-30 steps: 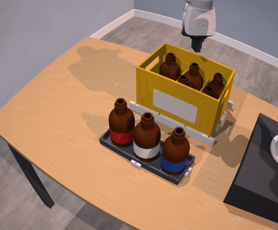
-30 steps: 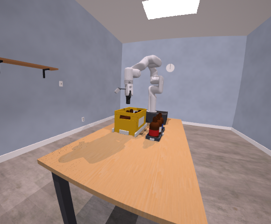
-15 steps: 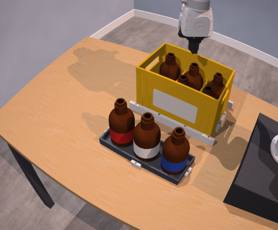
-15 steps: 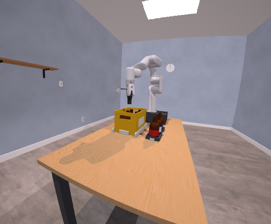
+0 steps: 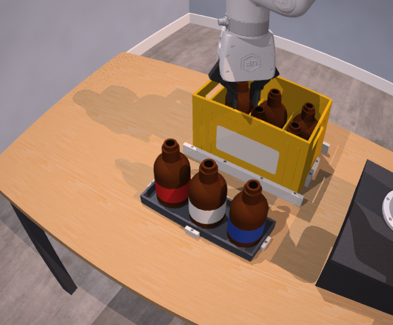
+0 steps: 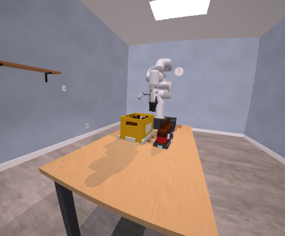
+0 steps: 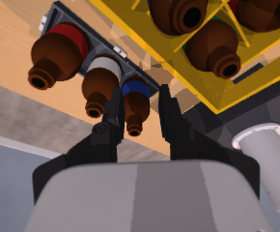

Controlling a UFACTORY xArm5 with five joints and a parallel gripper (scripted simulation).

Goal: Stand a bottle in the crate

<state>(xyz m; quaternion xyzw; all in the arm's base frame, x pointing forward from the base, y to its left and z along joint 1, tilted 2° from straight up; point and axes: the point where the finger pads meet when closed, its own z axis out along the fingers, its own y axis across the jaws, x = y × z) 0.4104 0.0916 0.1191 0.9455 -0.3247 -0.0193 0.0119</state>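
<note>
Now: the grey tray 23 cm below my hand, 12 cm to the left of it and 1 cm behind it. Round my hand: yellow crate 16 cm below, 11 cm to the right, 1 cm ahead.
</note>
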